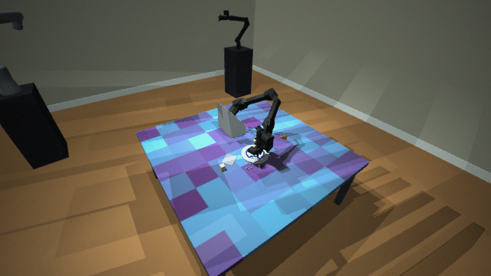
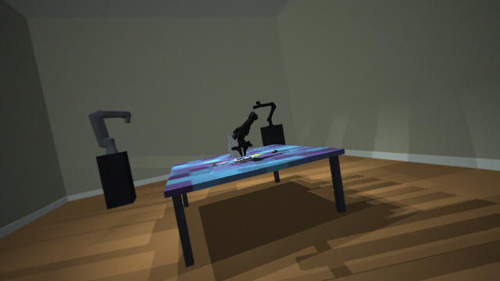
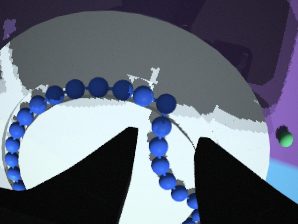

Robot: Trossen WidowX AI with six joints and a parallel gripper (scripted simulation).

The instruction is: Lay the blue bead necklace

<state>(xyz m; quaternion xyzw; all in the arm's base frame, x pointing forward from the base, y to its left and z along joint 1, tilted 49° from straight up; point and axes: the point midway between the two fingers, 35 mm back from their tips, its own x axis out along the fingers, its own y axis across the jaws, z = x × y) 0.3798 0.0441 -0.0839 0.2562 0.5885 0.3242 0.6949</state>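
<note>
Now: gripper tip 6 cm past the round white bead board, 3 cm above it and 2 cm to the right of it. The rest, counted from my gripper tip: cream cube 26 cm to the right, 7 cm behind, 2 cm below; yellow patch 18 cm to the left, 16 cm behind, 4 cm below; flat grey square 16 cm to the right, 12 cm behind, 4 cm below.
</note>
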